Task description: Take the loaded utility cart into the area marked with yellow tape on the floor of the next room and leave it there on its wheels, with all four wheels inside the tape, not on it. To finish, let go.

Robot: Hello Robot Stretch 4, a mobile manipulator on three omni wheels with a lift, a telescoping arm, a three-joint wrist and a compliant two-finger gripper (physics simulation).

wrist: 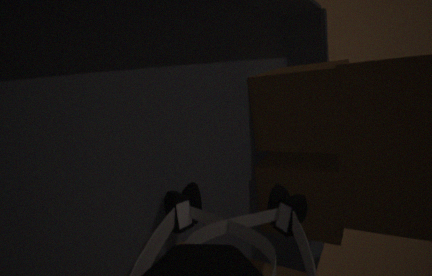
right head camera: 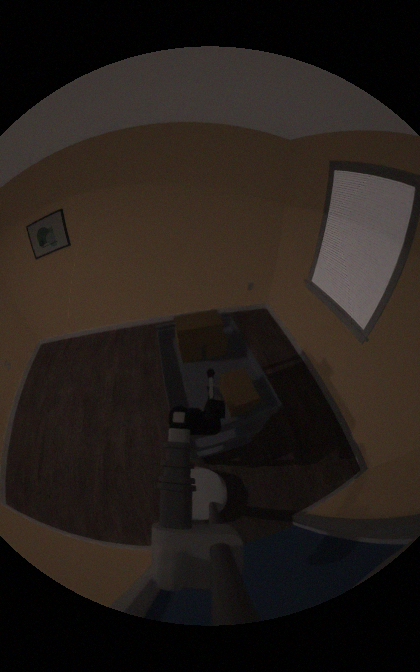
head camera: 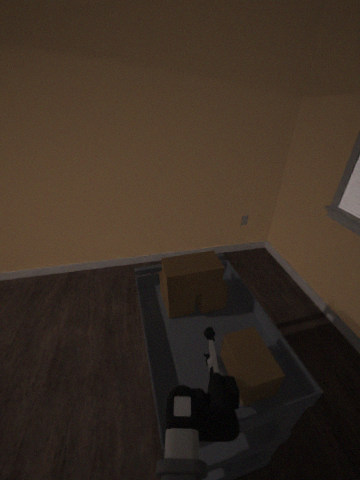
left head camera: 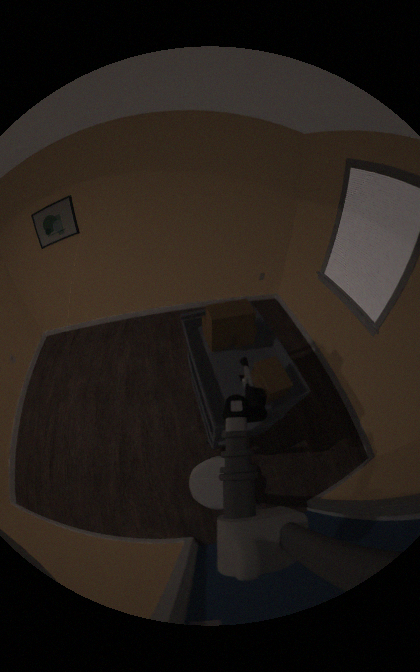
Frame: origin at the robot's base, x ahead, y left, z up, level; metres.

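Seen in the pictures: gripper, fingertip midpoint: (wrist: 235,200) (head camera: 208,341).
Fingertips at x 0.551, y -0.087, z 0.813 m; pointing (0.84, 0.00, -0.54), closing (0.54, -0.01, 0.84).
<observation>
A point is followed by its place in that frame.
The grey, high-walled utility cart (head camera: 152,345) {x 0.560, y 0.111, z 0.766 m} (left head camera: 201,367) (right head camera: 172,370) stands upright ahead. It carries a larger brown box (head camera: 192,287) (left head camera: 230,327) (right head camera: 201,337) (wrist: 300,115) at its far end and a smaller brown box (head camera: 250,362) {x 0.442, y -0.193, z 0.885 m} (left head camera: 271,375) (right head camera: 240,390) near its right wall. My gripper (head camera: 208,345) {x 0.551, y -0.087, z 0.813 m} (left head camera: 243,369) (right head camera: 210,380) (wrist: 235,200) {x 0.551, y -0.087, z 0.813 m} is open, with its fingers rolled one above the other. It is over the cart's tray, left of the smaller box, holding nothing. The cart's wheels are hidden. Yellow tape does not show in these views.
A tan wall (head camera: 140,160) {x 2.033, y 0.379, z 1.058 m} is close behind the cart's far end. Another wall with a window (left head camera: 375,240) (right head camera: 365,245) stands to the right. Brown wood floor (head camera: 70,365) {x 0.882, y 0.775, z -0.027 m} (left head camera: 110,425) lies to the left. Blue floor (left head camera: 225,590) (right head camera: 285,565) shows near my base, beyond an opening.
</observation>
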